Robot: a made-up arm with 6 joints.
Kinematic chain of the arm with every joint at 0, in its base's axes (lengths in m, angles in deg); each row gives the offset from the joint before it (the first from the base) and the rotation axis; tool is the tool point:
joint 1: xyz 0 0 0.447 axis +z
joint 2: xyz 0.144 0 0 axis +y
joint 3: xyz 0 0 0.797 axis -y
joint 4: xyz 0 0 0.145 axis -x
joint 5: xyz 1.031 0 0 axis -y
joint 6: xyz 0.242 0 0 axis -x
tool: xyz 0 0 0
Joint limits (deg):
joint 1: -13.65..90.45
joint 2: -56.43..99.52
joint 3: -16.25..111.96
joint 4: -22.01..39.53
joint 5: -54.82..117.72
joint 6: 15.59..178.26
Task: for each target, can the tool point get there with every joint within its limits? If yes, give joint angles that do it. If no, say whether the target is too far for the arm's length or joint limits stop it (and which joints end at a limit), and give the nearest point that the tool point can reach.
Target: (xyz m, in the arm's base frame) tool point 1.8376 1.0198 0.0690
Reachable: yes | joints 28.68 82.05 55.76 -11.06 -15.96 156.53
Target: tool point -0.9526 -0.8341 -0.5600
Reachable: no: joint limits stop it (at a limit: joint 2, joint 3) | nearest point -1.1384 -0.9968 0.7156 | short by 1.299 m
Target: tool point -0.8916 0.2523 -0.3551
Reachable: no: joint limits stop it (at a limit: joint 1, joint 2, joint 3, joint 4, joint 5) | nearest point -0.0772 0.3860 -0.7222 | short by 0.903 m
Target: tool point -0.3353 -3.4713 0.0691
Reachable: no: too far | nearest point -0.1711 -1.7709 0.8523 | short by 1.879 m
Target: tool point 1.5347 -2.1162 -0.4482
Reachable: no: too far | nearest point 1.7972 -0.5660 -0.3685 | short by 1.574 m
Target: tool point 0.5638 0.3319 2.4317
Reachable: yes | joints 32.63 25.36 97.06 -14.86 23.20 64.29
